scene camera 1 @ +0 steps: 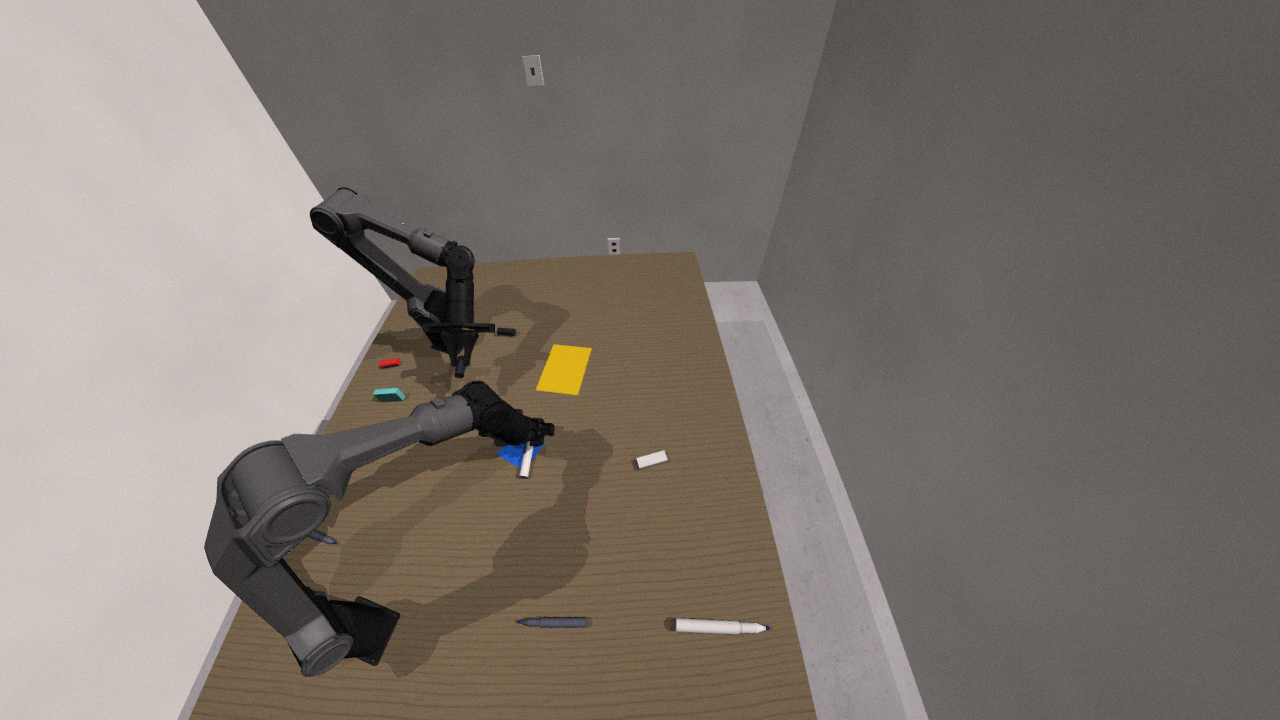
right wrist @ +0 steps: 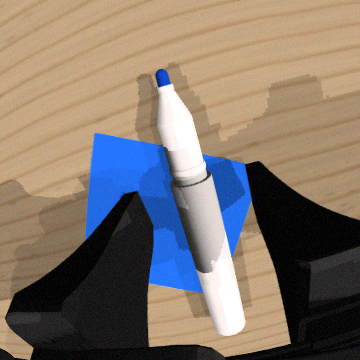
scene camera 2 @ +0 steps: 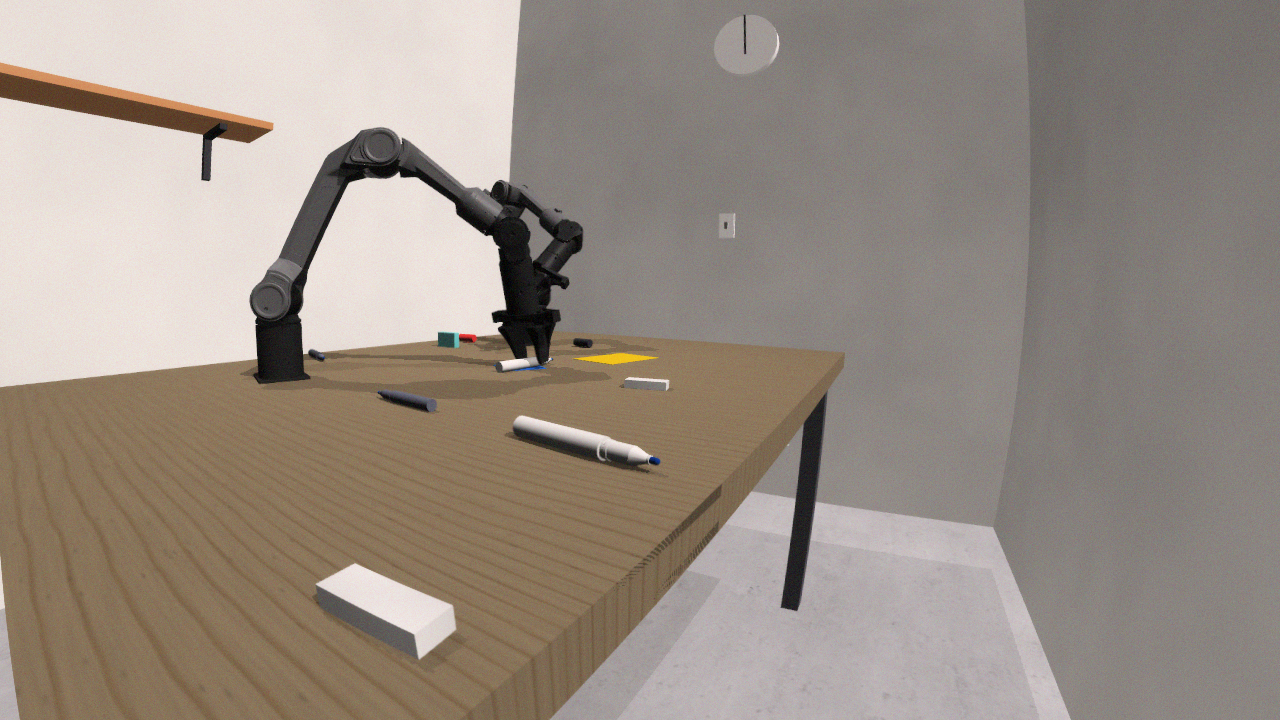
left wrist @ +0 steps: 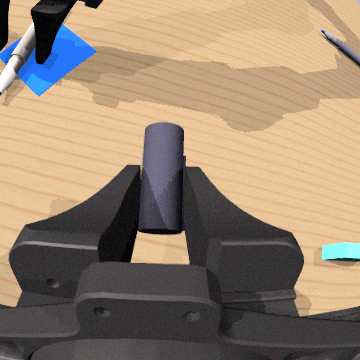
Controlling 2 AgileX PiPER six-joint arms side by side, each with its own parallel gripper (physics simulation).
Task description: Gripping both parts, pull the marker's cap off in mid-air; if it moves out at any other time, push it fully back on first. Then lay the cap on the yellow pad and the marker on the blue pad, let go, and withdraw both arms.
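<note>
My left gripper [scene camera 1: 460, 356] [left wrist: 162, 184] is shut on the dark cap [left wrist: 162, 205] [scene camera 1: 459, 368]. It holds the cap away from both pads; in scene camera 2 it is mostly hidden behind the right arm. The white marker [scene camera 1: 525, 461] [scene camera 2: 512, 365] [left wrist: 17, 59] [right wrist: 205, 227] shows its blue tip uncovered. It lies across the blue pad [scene camera 1: 509, 454] [left wrist: 75, 50] [right wrist: 112, 165], both ends reaching past the pad's edges. My right gripper [scene camera 2: 535, 360] [right wrist: 195, 196] is open, its fingers apart on either side of the marker. The yellow pad [scene camera 1: 563, 369] [scene camera 2: 615, 359] bears no cap.
A second white marker [scene camera 1: 716, 625] [scene camera 2: 581, 440], dark pens [scene camera 1: 553, 621] [scene camera 2: 407, 400] [left wrist: 342, 47], white blocks [scene camera 1: 651, 459] [scene camera 2: 386, 608], a teal block [scene camera 1: 388, 394] [left wrist: 342, 251], a red piece [scene camera 1: 389, 362] and a black cylinder [scene camera 1: 505, 331] [scene camera 2: 582, 342] are around.
</note>
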